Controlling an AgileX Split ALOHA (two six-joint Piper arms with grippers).
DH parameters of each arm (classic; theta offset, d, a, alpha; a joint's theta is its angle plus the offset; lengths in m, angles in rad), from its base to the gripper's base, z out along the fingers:
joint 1: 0 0.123 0 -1.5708
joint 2: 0.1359 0 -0.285 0
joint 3: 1.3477 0 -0.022 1.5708
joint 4: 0 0.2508 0 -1.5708
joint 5: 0 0 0.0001 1.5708
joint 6: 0 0.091 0 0
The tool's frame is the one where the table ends.
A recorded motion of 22 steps. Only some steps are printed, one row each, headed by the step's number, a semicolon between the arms.
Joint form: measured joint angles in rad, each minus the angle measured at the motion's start. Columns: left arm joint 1, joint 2, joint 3, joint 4, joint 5, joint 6; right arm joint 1, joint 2, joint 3, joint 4, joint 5, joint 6.
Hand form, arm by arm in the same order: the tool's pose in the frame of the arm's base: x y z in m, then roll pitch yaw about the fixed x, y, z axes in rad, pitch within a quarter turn. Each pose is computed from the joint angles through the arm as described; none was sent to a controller.
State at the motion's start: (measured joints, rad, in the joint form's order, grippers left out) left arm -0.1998 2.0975 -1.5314 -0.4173 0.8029 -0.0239; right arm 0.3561 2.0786 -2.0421 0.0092 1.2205 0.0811
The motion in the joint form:
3: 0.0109 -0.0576 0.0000 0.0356 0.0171 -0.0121; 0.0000 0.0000 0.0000 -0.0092 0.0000 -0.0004
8: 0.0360 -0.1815 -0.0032 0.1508 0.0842 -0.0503; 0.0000 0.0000 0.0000 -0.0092 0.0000 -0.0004
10: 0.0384 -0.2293 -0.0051 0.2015 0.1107 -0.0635; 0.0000 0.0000 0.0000 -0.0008 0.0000 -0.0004
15: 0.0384 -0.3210 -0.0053 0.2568 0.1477 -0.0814; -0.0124 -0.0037 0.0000 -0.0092 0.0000 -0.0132
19: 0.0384 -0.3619 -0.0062 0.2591 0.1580 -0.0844; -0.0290 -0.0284 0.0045 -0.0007 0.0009 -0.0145
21: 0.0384 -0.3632 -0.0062 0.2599 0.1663 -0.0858; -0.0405 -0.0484 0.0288 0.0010 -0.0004 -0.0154
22: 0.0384 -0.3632 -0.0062 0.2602 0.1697 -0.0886; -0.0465 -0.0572 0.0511 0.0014 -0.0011 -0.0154
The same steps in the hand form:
3: 0.4189 -0.1054 0.1932 -2.7703 0.2696 -3.0278; 0.4272 0.1589 0.3018 3.1074 0.3996 -2.8731
8: 0.4049 -0.0858 0.2421 -2.8417 0.3455 -3.0503; 0.4272 0.1589 0.3018 3.1074 0.3996 -2.8731
10: 0.3974 -0.0803 0.2605 -2.8797 0.3765 -3.0690; 0.4270 0.1596 0.3018 3.0984 0.3989 -2.8762
15: 0.3808 -0.0740 0.2948 -2.9147 0.4382 -3.0847; 0.4286 0.1534 0.3035 3.1125 0.4037 -2.8717
19: 0.3729 -0.0726 0.3103 -2.9078 0.4688 -3.0810; 0.4262 0.1454 0.3134 3.1023 0.4224 -2.8907
21: 0.3720 -0.0725 0.3105 -2.9096 0.4619 -3.0819; 0.4233 0.1391 0.3154 3.1011 0.4193 -2.9018
22: 0.3717 -0.0724 0.3103 -2.9093 0.4580 -3.0799; 0.4216 0.1358 0.3130 3.1017 0.4065 -2.9075

